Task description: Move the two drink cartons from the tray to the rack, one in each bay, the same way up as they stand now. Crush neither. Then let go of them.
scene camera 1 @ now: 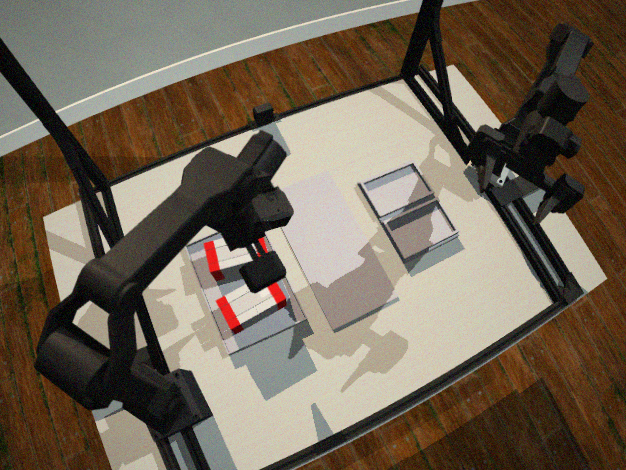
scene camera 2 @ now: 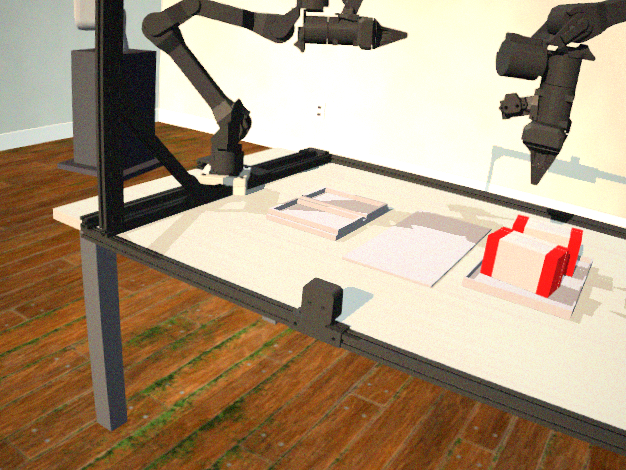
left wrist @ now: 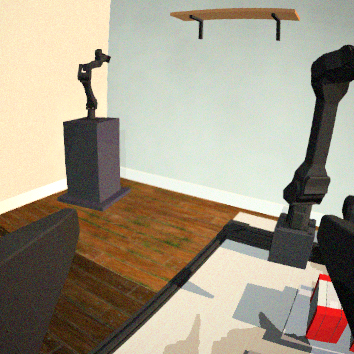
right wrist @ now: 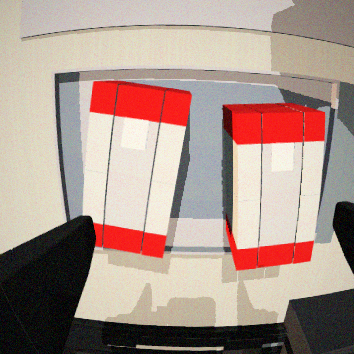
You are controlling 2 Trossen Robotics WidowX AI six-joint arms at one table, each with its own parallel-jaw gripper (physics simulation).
Scene:
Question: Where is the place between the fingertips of the right gripper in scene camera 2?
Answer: At 537,178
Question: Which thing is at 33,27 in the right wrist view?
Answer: A pale mat.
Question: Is the right gripper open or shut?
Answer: Open.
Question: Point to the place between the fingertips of the left gripper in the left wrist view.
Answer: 203,225

